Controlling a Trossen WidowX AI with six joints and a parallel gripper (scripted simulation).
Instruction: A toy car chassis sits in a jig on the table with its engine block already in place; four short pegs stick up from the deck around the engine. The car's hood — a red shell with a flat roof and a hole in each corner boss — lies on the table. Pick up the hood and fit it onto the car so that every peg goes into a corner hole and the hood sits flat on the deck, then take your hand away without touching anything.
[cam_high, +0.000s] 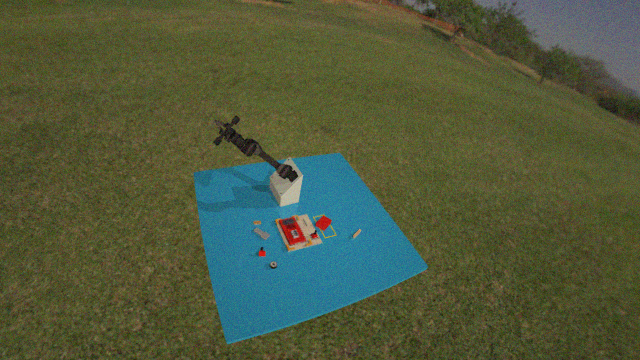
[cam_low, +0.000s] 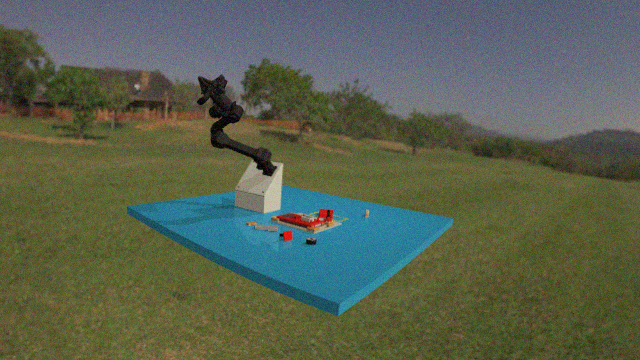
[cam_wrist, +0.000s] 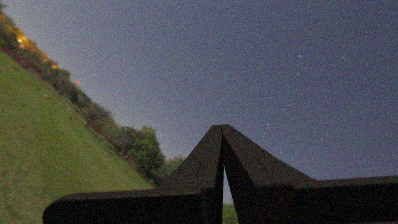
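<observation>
My gripper tip is now 630 mm above the red hood, 600 mm to the right of it and 350 mm short of it. From my gripper tip the other things lie so: grey piece 640 mm below, 300 mm ahead, 190 mm to the left; beige jig 640 mm below, 400 mm to the left, 360 mm ahead; dark wheel 640 mm below, 540 mm ahead, 180 mm to the left.
</observation>
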